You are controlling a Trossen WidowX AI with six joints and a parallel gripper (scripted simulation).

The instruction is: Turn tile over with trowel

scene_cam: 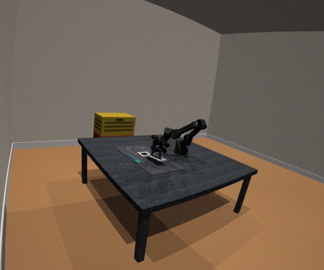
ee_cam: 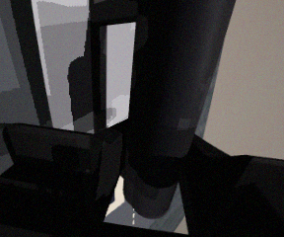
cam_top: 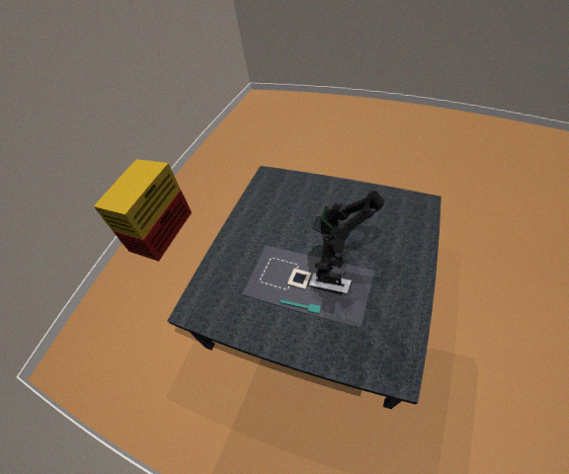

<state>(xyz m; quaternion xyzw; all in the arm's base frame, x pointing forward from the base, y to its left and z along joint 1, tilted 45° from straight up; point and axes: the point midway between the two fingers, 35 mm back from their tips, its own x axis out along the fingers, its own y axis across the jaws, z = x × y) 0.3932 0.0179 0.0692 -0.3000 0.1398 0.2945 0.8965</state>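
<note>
Right now the grey mat is 20 mm behind my gripper tip, 90 mm to the right of it and 100 mm below it. From my gripper tip the other things lie so: tile (30 mm behind, 140 mm to the right, 80 mm below); then teal trowel (120 mm ahead, 70 mm to the right, 80 mm below).
</note>
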